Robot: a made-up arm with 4 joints.
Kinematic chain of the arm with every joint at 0, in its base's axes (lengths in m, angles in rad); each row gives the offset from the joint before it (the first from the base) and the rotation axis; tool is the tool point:
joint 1: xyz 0 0 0.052 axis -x
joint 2: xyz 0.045 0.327 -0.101 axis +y
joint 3: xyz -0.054 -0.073 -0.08 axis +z
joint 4: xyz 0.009 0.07 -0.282 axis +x
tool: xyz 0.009 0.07 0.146
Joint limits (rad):
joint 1: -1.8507..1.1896
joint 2: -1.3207..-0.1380
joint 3: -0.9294..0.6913
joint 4: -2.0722..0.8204
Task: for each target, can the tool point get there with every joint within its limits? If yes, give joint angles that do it. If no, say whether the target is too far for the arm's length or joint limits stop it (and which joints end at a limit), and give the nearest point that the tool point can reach.
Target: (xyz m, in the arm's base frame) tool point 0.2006 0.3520 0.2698
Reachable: yes | joints -1.1753 -1.1296 0.2922 0.3802
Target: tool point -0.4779 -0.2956 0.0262
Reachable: no: joint limits stop it (at a limit: joint 1, joint 2, joint 3, joint 4) | nearest point 0.0399 -0.2008 -0.2936 | short by 0.616 m
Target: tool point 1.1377 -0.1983 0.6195
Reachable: no: too far | nearest point 0.5409 0.0413 0.4341 | short by 0.669 m
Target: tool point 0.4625 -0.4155 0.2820
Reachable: no: joint limits stop it (at a limit: joint 1, joint 2, joint 3) | nearest point 0.4078 -0.0582 0.4279 | short by 0.390 m
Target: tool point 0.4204 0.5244 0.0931
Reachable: yes | joints -0.6152 -1.0152 -0.4245 -1.4089
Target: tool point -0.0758 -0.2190 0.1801
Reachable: no: joint limits stop it (at a limit: joint 1, joint 2, joint 3) | nearest point 0.2527 0.0239 0.3736 | short by 0.452 m
